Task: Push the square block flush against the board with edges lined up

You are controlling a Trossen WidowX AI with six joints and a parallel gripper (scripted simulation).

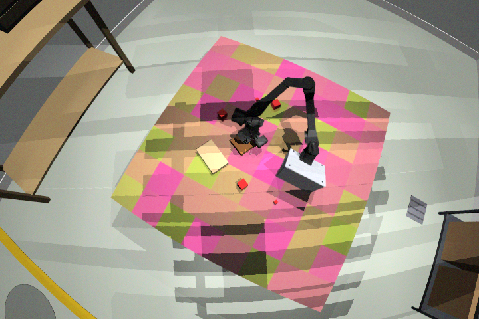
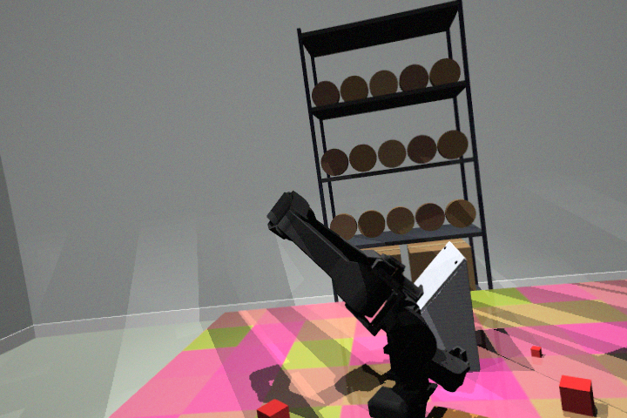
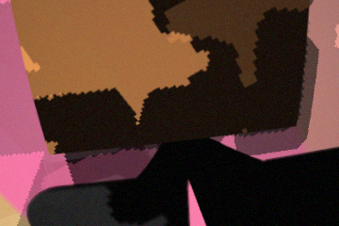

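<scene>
My gripper tip is 60 mm to the right of the square block, 20 mm short of it and 10 mm below it. Also, from my gripper tip: tan board (200 mm to the left, 120 mm ahead, 10 mm above).
</scene>
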